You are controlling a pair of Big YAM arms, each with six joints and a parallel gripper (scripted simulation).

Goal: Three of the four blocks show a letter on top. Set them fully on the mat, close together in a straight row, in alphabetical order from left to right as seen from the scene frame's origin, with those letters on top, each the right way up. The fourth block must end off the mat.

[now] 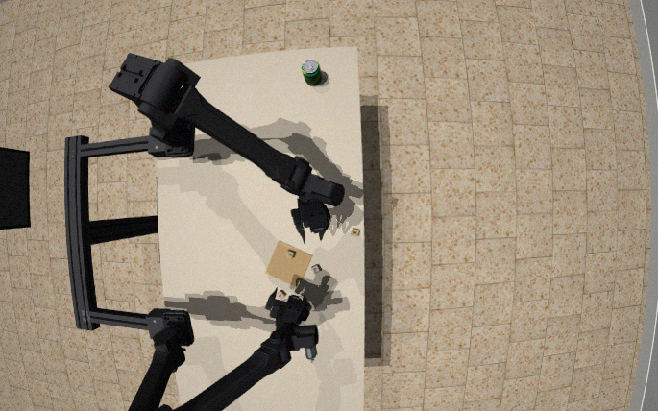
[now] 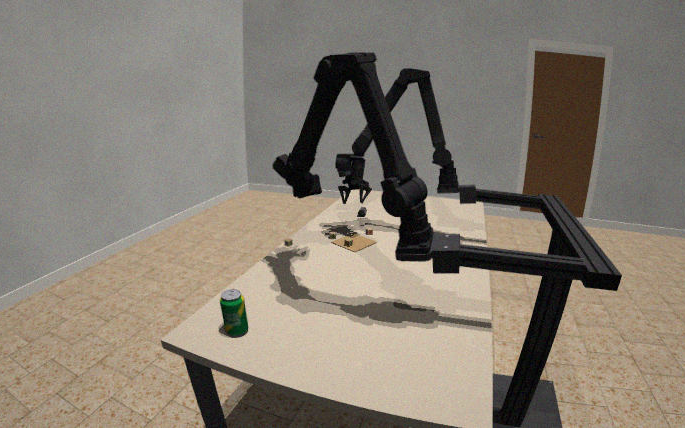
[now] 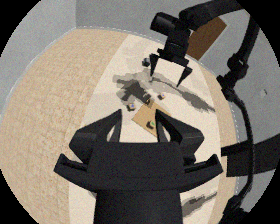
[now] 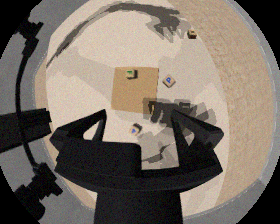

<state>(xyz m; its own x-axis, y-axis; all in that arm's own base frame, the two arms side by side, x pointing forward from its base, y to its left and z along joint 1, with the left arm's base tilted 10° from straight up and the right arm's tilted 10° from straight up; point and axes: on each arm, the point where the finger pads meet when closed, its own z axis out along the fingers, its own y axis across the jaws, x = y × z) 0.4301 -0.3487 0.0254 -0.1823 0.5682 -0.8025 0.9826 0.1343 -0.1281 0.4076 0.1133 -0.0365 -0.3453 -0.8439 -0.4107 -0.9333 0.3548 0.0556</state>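
Observation:
Now: left hand 24 cm above the tan mat, 13 cm to the left of it and 11 cm past it. The rest, counted from my left hand: small dark object (50 cm to the right, 23 cm below, 1 cm behind); then green can (58 cm to the left, 18 cm below, 5 cm behind).

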